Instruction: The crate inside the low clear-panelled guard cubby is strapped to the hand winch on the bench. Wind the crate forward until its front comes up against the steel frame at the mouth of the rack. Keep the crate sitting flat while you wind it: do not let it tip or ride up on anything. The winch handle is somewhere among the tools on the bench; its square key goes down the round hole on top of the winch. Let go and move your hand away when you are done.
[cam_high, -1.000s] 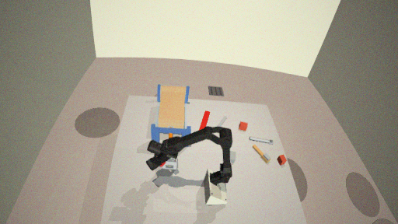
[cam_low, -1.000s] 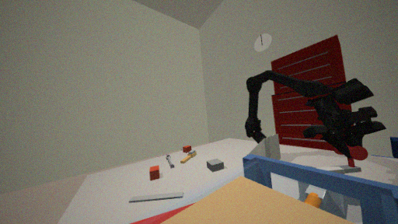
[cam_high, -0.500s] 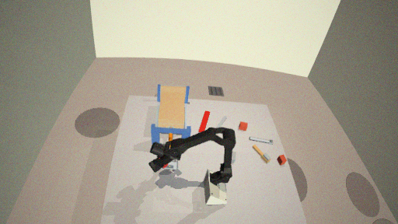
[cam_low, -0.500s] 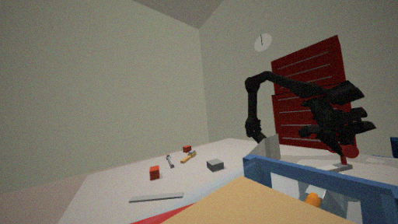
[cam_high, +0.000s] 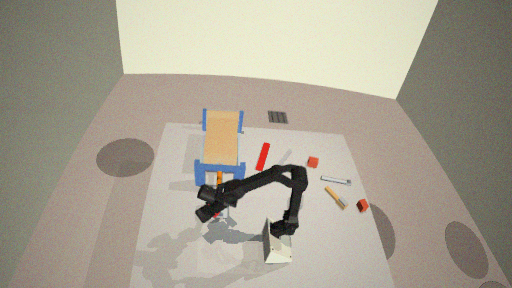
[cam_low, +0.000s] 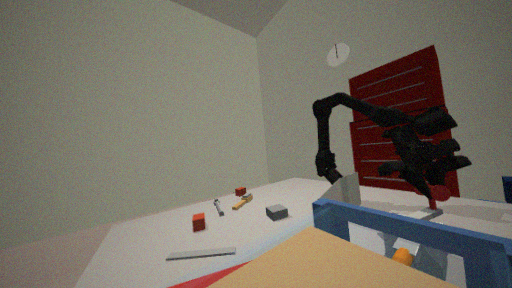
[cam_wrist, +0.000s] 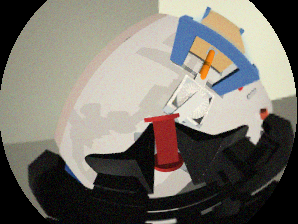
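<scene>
My gripper tip is now 3 cm short of the winch handle, 3 cm above it and 2 cm to the left of it. From my gripper tip the other things lie so: red knob: 1 cm to the right, 1 cm behind; then blue frame: 25 cm ahead, 3 cm below, 2 cm to the right; then grey winch: 10 cm below, 7 cm ahead, 4 cm to the right.
</scene>
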